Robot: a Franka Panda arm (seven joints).
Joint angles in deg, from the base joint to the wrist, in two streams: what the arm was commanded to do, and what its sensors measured. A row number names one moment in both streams.
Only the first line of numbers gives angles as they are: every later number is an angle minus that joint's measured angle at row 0.
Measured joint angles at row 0: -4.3, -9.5, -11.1, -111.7, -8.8, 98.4, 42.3
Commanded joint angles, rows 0 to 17: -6.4, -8.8, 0.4, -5.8, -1.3, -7.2, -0.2; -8.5, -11.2, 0.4, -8.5, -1.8, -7.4, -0.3; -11.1, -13.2, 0.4, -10.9, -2.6, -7.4, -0.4; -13.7, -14.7, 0.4, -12.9, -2.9, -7.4, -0.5; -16.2, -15.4, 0.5, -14.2, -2.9, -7.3, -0.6; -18.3, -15.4, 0.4, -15.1, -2.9, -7.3, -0.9; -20.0, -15.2, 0.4, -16.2, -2.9, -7.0, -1.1; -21.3, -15.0, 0.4, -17.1, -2.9, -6.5, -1.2; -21.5, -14.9, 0.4, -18.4, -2.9, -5.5, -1.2; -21.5, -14.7, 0.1, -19.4, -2.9, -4.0, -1.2; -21.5, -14.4, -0.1, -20.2, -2.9, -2.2, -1.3; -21.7, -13.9, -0.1, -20.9, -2.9, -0.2, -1.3; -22.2, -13.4, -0.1, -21.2, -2.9, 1.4, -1.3; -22.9, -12.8, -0.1, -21.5, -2.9, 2.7, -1.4; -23.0, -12.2, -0.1, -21.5, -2.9, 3.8, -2.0; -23.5, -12.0, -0.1, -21.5, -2.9, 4.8, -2.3; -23.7, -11.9, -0.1, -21.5, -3.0, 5.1, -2.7; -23.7, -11.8, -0.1, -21.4, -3.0, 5.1, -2.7
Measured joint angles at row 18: -22.4, -12.1, -0.6, -21.4, -2.2, 3.8, -1.0
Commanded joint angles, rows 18 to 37: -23.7, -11.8, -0.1, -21.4, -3.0, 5.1, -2.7; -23.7, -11.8, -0.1, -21.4, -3.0, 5.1, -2.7; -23.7, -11.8, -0.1, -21.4, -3.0, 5.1, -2.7; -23.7, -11.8, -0.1, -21.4, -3.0, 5.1, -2.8; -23.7, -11.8, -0.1, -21.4, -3.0, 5.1, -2.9; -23.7, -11.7, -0.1, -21.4, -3.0, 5.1, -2.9; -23.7, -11.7, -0.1, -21.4, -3.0, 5.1, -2.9; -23.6, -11.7, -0.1, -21.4, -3.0, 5.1, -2.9; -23.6, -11.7, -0.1, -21.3, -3.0, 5.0, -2.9; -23.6, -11.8, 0.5, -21.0, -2.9, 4.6, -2.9; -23.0, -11.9, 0.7, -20.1, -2.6, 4.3, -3.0; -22.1, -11.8, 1.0, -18.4, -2.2, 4.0, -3.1; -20.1, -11.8, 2.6, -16.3, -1.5, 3.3, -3.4; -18.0, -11.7, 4.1, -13.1, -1.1, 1.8, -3.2; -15.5, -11.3, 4.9, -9.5, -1.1, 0.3, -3.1; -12.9, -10.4, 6.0, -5.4, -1.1, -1.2, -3.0; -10.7, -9.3, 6.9, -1.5, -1.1, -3.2, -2.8; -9.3, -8.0, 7.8, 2.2, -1.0, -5.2, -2.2; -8.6, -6.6, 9.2, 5.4, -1.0, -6.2, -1.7; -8.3, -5.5, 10.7, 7.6, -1.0, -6.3, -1.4
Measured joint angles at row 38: -10.0, -10.9, 7.8, -2.4, -1.6, -2.6, -1.8
